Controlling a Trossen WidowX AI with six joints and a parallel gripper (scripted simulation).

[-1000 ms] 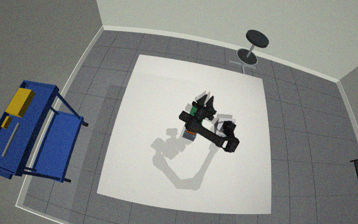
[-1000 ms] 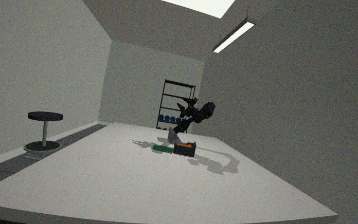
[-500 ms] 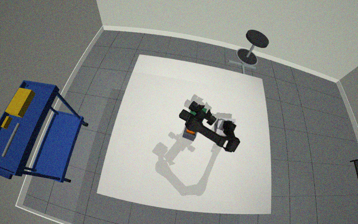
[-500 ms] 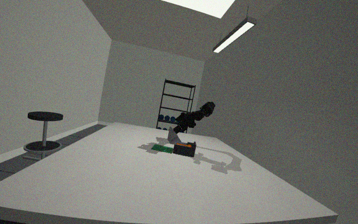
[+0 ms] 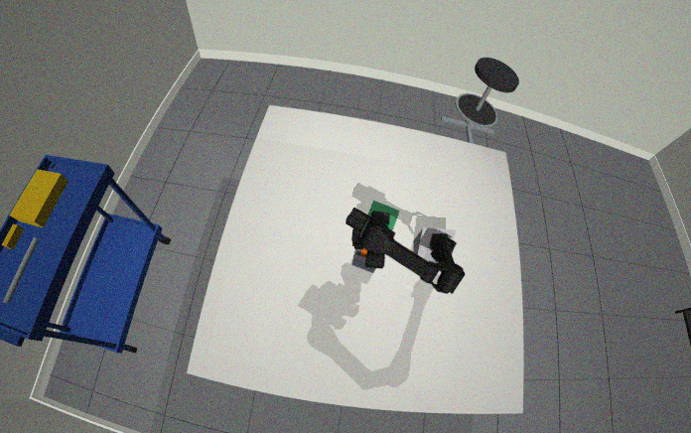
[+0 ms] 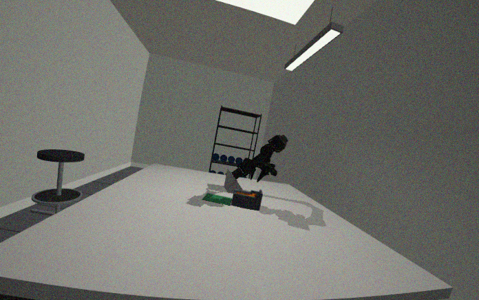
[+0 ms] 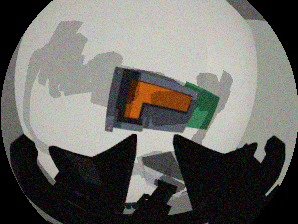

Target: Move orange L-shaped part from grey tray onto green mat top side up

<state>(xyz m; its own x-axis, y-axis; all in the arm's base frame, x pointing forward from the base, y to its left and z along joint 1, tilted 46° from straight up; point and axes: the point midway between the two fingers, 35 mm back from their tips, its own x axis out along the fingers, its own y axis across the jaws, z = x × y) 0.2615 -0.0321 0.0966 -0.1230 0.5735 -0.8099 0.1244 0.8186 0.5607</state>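
Now: gripper tip 10 mm short of the orange L-shaped part, 20 mm to the left of it and 90 mm above it. From my gripper tip the other things lie so: green mat: 50 mm behind, 170 mm to the right, 150 mm below.
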